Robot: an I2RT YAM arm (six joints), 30 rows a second.
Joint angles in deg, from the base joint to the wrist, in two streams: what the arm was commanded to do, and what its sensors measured. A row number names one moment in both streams.
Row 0, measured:
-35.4, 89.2, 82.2, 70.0, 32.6, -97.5
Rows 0 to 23, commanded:
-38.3, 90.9, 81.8, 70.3, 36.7, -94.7
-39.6, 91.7, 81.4, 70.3, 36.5, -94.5
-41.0, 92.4, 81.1, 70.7, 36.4, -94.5
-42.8, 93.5, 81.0, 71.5, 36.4, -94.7
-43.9, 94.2, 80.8, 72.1, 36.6, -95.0
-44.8, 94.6, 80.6, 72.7, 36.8, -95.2
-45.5, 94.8, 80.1, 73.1, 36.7, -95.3
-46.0, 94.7, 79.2, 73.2, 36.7, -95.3
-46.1, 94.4, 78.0, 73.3, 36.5, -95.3
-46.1, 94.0, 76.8, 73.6, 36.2, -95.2
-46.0, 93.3, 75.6, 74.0, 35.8, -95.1
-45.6, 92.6, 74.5, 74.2, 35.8, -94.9
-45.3, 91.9, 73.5, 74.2, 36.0, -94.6
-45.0, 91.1, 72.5, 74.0, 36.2, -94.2
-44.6, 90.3, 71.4, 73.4, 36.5, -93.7
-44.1, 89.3, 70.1, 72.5, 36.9, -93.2
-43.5, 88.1, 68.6, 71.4, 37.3, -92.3
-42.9, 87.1, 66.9, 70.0, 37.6, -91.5
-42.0, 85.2, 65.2, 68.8, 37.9, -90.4
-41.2, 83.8, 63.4, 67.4, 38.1, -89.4
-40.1, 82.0, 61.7, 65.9, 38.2, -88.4
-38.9, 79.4, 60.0, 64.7, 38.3, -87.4
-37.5, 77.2, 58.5, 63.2, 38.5, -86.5
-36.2, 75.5, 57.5, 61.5, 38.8, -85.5
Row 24, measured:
-38.6, 79.5, 59.1, 62.9, 36.4, -90.0
